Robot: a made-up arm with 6 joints.
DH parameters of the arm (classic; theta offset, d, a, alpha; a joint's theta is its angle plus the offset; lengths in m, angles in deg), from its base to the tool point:
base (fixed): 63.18 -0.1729 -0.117 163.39
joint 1: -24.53 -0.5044 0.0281 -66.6
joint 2: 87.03 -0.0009 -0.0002 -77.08
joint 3: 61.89 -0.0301 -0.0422 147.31
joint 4: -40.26 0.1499 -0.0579 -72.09
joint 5: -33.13 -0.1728 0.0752 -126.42
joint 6: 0 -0.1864 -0.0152 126.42
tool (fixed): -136.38 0.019 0 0
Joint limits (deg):
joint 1: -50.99..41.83
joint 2: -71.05..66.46
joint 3: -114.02..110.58
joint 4: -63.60..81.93
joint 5: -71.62..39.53
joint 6: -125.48..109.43
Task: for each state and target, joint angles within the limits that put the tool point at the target. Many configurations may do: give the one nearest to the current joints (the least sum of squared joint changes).
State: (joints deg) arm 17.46 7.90 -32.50 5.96 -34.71 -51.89
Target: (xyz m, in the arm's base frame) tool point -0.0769 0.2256 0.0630
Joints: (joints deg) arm -2.28 8.46 -46.98 17.20 -42.76 -49.25
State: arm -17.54 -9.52 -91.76 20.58 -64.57 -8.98
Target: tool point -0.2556 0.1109 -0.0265
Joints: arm -16.05 -11.12 -73.10 18.50 -27.60 -22.14
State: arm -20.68 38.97 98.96 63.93 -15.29 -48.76
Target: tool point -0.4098 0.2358 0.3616
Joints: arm -23.78 16.97 103.90 77.54 24.05 -43.49
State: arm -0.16 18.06 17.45 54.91 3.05 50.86
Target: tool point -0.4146 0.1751 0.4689
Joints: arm -50.99 31.72 38.30 72.32 17.54 57.12
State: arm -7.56 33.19 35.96 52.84 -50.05 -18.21
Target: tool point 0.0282 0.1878 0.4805
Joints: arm -3.08 39.77 40.59 47.62 -59.58 -17.76
